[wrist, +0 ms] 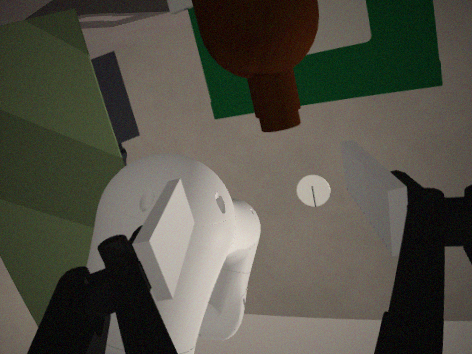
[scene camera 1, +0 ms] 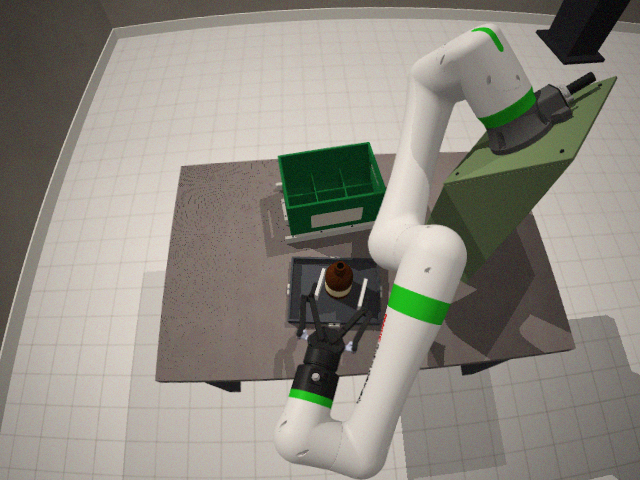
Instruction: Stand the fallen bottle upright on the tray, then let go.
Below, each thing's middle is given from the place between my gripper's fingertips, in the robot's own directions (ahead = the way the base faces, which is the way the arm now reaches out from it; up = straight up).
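Labels:
Brown bottle (scene camera 1: 338, 278): my hand is 4 cm to the left of it and 10 cm above it.

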